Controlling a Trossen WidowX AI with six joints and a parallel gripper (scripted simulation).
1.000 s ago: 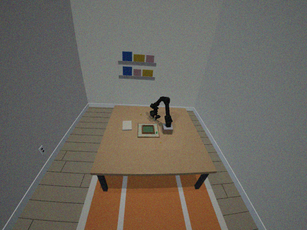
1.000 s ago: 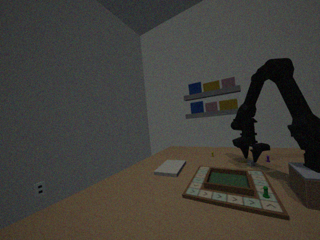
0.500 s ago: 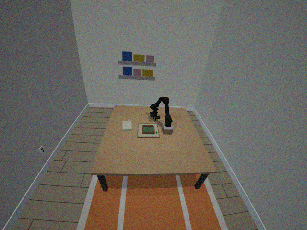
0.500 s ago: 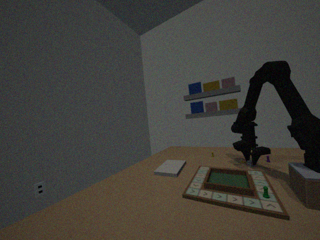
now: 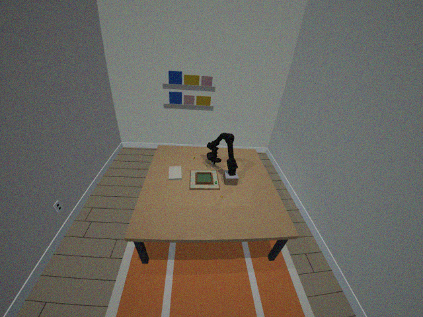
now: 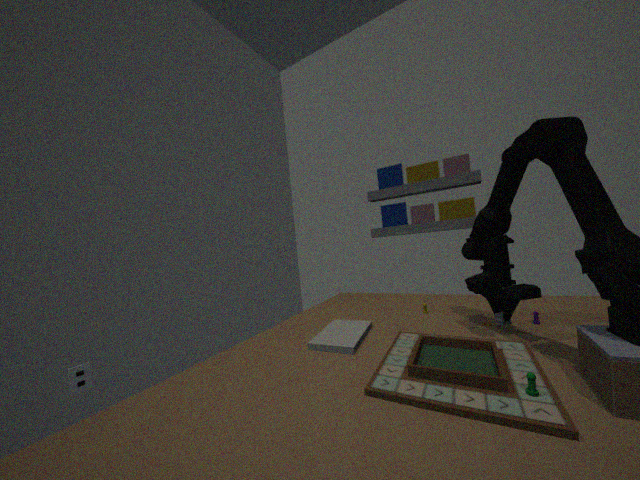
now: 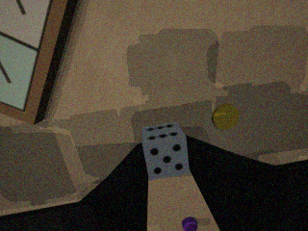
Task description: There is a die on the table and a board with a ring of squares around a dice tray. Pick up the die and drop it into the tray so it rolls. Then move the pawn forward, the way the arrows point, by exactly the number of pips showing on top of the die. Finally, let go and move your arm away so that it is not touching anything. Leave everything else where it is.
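Now: gripper tip 5 cm short of the green pawn and 30 cm to the right of it. From my gripper tip the other things lie so: white die: right at my gripper tip; then purple pawn: 10 cm behind, 6 cm to the right, 2 cm below; then yellow pawn: 19 cm ahead, 16 cm to the right, 2 cm below.
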